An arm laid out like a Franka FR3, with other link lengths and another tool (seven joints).
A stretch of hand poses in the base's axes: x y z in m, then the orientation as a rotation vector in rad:
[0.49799, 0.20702, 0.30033, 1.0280, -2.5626, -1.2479]
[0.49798, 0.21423, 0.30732, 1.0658, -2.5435, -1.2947]
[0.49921, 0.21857, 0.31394, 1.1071, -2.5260, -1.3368]
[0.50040, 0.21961, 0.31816, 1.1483, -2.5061, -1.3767]
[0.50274, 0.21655, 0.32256, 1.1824, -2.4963, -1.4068]
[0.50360, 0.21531, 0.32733, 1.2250, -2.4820, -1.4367]
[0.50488, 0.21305, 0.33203, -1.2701, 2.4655, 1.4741]
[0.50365, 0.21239, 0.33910, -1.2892, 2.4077, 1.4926]
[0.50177, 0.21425, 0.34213, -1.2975, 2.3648, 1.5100]
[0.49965, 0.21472, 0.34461, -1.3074, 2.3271, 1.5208]
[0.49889, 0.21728, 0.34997, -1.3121, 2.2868, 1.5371]
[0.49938, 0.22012, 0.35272, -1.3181, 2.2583, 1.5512]
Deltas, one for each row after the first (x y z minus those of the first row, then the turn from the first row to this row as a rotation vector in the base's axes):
[-0.00001, 0.00721, 0.00699, 0.0379, -0.0126, 0.0169]
[0.00122, 0.01155, 0.01361, 0.0731, -0.0287, 0.0346]
[0.00241, 0.01259, 0.01783, 0.1068, -0.0436, 0.0533]
[0.00475, 0.00953, 0.02223, 0.1327, -0.0608, 0.0652]
[0.00561, 0.00829, 0.02700, 0.1597, -0.0803, 0.0824]
[0.00689, 0.00603, 0.03170, 0.1929, -0.1030, 0.0987]
[0.00566, 0.00537, 0.03877, 0.2306, -0.1271, 0.1103]
[0.00378, 0.00723, 0.04180, 0.2607, -0.1426, 0.1159]
[0.00166, 0.00770, 0.04428, 0.2854, -0.1585, 0.1223]
[0.00090, 0.01026, 0.04964, 0.3143, -0.1726, 0.1260]
[0.00139, 0.01310, 0.05239, 0.3353, -0.1803, 0.1311]

